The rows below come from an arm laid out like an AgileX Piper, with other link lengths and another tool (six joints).
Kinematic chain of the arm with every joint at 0, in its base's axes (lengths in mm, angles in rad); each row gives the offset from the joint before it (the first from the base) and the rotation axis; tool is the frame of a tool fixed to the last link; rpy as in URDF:
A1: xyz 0 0 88.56 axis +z
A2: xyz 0 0 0 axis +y
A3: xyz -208.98 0 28.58 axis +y
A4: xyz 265.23 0 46.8 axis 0.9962 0 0.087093
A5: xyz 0 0 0 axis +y
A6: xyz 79.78 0 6.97 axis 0.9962 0 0.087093
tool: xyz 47.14 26 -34.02 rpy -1.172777 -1.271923 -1.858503
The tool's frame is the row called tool.
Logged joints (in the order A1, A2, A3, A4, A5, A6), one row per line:
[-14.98 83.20 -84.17 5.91 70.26 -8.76]
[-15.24 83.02 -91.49 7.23 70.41 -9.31]
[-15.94 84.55 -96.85 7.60 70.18 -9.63]
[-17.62 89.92 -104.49 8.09 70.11 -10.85]
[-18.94 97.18 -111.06 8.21 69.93 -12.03]
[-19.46 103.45 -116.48 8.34 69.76 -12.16]
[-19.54 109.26 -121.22 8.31 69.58 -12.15]
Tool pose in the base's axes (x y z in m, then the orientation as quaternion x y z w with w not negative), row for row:
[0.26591 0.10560 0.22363 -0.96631 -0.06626 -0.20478 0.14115]
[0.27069 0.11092 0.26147 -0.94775 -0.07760 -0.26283 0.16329]
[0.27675 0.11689 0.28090 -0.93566 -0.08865 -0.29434 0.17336]
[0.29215 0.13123 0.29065 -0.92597 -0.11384 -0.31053 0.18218]
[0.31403 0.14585 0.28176 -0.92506 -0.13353 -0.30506 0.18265]
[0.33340 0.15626 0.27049 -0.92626 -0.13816 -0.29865 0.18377]
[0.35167 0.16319 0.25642 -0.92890 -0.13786 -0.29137 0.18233]
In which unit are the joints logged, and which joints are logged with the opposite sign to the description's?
The joints are logged in degrees. Opposite sign: A1.
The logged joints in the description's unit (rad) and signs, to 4 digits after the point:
[0.2615 1.4521 -1.4690 0.1031 1.2263 -0.1529]
[0.2660 1.4490 -1.5968 0.1262 1.2289 -0.1625]
[0.2782 1.4757 -1.6904 0.1326 1.2249 -0.1681]
[0.3075 1.5694 -1.8237 0.1412 1.2237 -0.1894]
[0.3306 1.6961 -1.9384 0.1433 1.2205 -0.2100]
[0.3396 1.8055 -2.0330 0.1456 1.2175 -0.2122]
[0.3410 1.9069 -2.1157 0.1450 1.2144 -0.2121]

